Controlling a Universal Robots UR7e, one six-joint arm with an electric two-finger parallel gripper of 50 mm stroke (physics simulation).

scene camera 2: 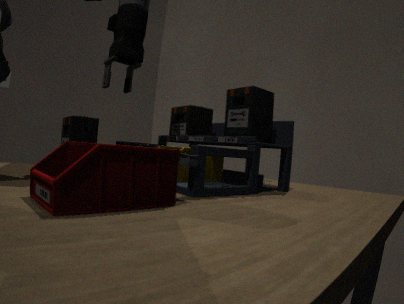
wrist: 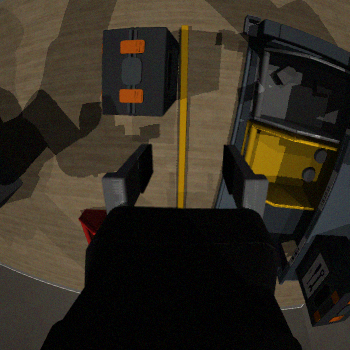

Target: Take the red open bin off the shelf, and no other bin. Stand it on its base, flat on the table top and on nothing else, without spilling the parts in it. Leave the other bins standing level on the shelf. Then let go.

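Frame: origin at the arm's base, x back, y right, z up, level; millimetres.
Where they show: gripper, fingertip midpoint: [scene camera 2: 116, 89] [wrist: 187, 158].
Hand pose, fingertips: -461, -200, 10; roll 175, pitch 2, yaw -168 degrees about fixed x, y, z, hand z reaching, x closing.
After its pixels a point has its place, as x, y, z.
The red open bin [scene camera 2: 115, 177] {-381, 113, -149} [wrist: 93, 219] {-319, 26, -152} stands upright on its base on the table top, apart from the shelf, at the left in the scene view. In the wrist view a corner of it shows at the lower left, the rest hidden by the gripper body. The parts in it cannot be seen in either view. My gripper [scene camera 2: 117, 88] {-461, -200, 10} [wrist: 187, 158] {-461, -200, 10} is open and empty, pointing down high above the table, apart from the red bin. The shelf [scene camera 2: 284, 170] {-788, 15, -140} [wrist: 305, 37] {-571, -341, -103} holds a yellow bin [scene camera 2: 215, 167] {-696, -121, -148} [wrist: 282, 155] {-619, -167, -179} and a grey bin [wrist: 300, 95] {-618, -270, -179} beside it; both look level.
Two dark boxes [scene camera 2: 250, 112] {-691, -10, -24} [scene camera 2: 191, 121] {-686, -229, -36} stand on top of the shelf; one dark box [wrist: 327, 285] {-688, -65, 0} shows at the lower right of the wrist view. Another dark box with orange latches [scene camera 2: 80, 130] {-388, -204, -89} [wrist: 135, 70] {-397, -251, -57} stands on the table. A yellow strip [wrist: 183, 115] {-447, -191, -178} runs between it and the shelf.
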